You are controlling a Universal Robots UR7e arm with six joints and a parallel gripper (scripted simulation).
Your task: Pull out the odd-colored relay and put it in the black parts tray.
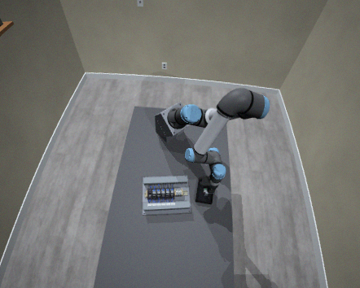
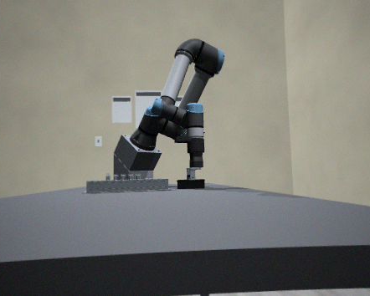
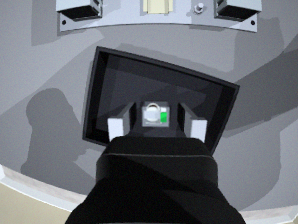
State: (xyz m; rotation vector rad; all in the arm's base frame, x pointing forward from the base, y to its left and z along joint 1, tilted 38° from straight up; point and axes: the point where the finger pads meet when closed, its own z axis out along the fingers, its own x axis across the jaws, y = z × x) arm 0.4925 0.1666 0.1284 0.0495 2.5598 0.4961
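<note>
Now: the black parts tray 2 cm below my hand. The rest, counted from my hand: grey relay panel (2 cm ahead, 27 cm to the right, 1 cm below).
</note>
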